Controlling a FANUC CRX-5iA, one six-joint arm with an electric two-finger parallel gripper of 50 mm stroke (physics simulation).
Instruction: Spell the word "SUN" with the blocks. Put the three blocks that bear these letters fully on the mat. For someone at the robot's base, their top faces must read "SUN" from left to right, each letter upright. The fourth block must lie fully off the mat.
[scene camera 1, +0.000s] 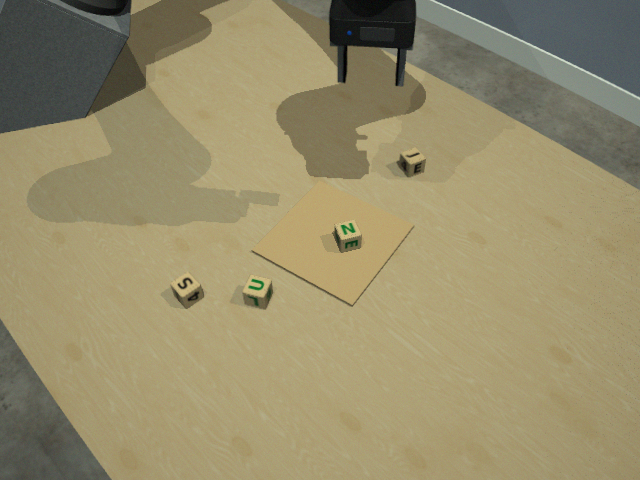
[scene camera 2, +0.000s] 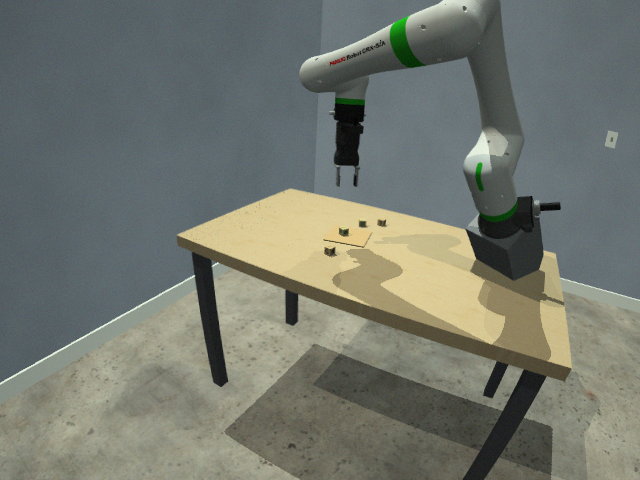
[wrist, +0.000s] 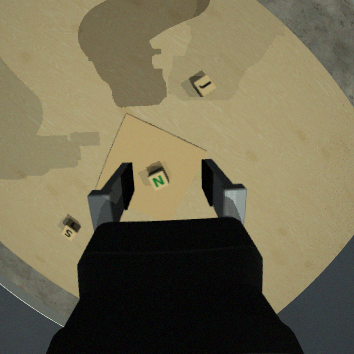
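Note:
The block with a green N on top (scene camera 1: 347, 236) (scene camera 2: 343, 231) (wrist: 158, 180) sits near the middle of the square mat (scene camera 1: 305, 222) (scene camera 2: 356, 239) (wrist: 132, 142). The U block (scene camera 1: 257, 291) (scene camera 2: 362, 223) lies on the table just off the mat; it does not show in the wrist view. The S block (scene camera 1: 187, 290) (scene camera 2: 382, 222) (wrist: 69, 231) lies beyond it, farther from the mat. The J block (scene camera 1: 412, 162) (scene camera 2: 329, 250) (wrist: 204, 85) lies off the mat on the opposite side. My gripper (scene camera 1: 370, 83) (scene camera 2: 346, 184) (wrist: 166, 174) is open and empty, pointing down high above the table.
The grey robot base (scene camera 1: 56, 67) (scene camera 2: 504, 248) stands at one end of the wooden table (scene camera 1: 439, 361) (scene camera 2: 279, 217). Arm shadows fall across the table between the base and the mat. Walls stand behind the table in scene camera 2.

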